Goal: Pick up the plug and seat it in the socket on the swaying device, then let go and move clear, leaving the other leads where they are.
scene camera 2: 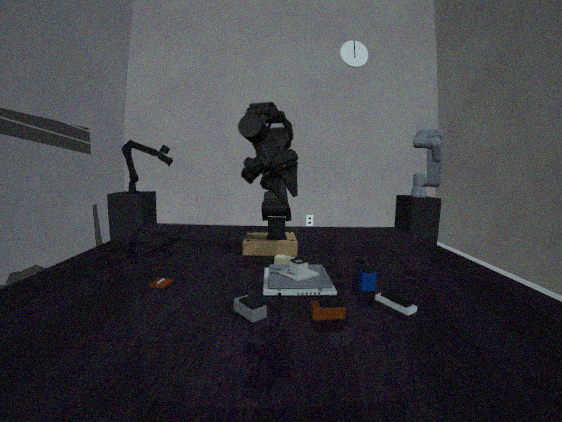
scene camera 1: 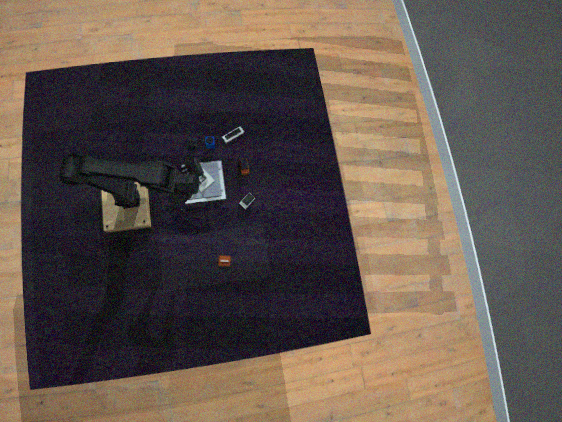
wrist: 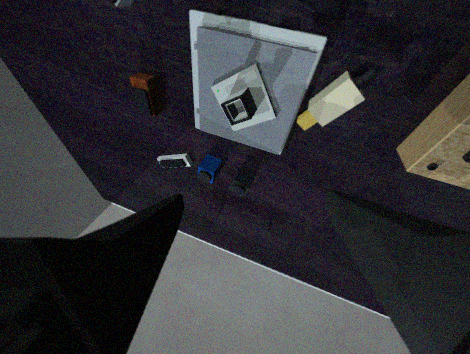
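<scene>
The plug, a cream block [scene camera 2: 282, 259] [wrist: 337, 100] with a yellow tip, lies beside the device near the arm's base; I cannot make it out in scene camera 1. The device is a grey slab on a white base [scene camera 1: 216, 172] [scene camera 2: 300, 291] [wrist: 210, 55]. A smaller white plate sits turned on the slab and carries the socket [scene camera 2: 299, 266] [wrist: 239, 109], a raised housing with a black-rimmed square opening. My gripper [wrist: 253, 198] is open and empty, above the mat, with its fingers apart from plug and device. The arm partly covers the device in scene camera 1.
A blue block [scene camera 1: 210, 141] [wrist: 210, 162], a dark block [wrist: 245, 177], a long white piece [scene camera 1: 233, 134] [scene camera 2: 397, 304], an orange piece [scene camera 1: 244, 166] [scene camera 2: 328, 312] and a grey piece [scene camera 1: 247, 200] [scene camera 2: 250, 308] lie around the device. A small orange piece [scene camera 1: 224, 260] lies apart. The arm's wooden base [scene camera 1: 112, 215] [scene camera 2: 270, 246] stands behind.
</scene>
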